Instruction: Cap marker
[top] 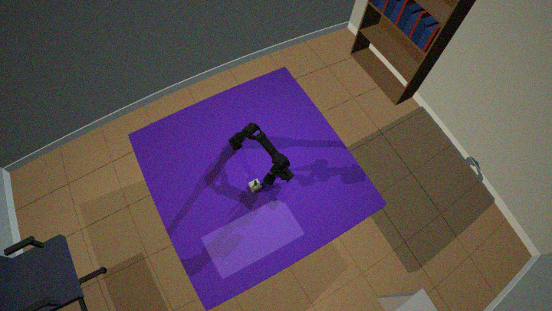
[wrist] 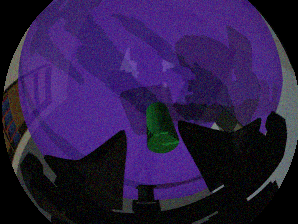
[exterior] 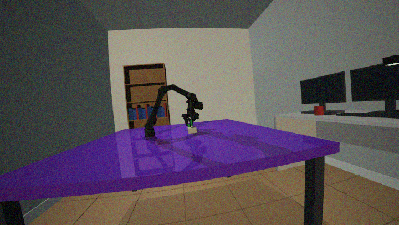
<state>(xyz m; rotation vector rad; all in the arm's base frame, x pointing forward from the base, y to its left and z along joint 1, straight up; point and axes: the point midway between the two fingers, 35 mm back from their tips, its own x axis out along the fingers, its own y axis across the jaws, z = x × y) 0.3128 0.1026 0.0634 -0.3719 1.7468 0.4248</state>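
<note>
My gripper tip is 10 mm to the left of the green cap and 10 mm short of it. The rest, counted from my gripper tip: white holder block 140 mm to the right, 20 mm ahead, 10 mm below.
</note>
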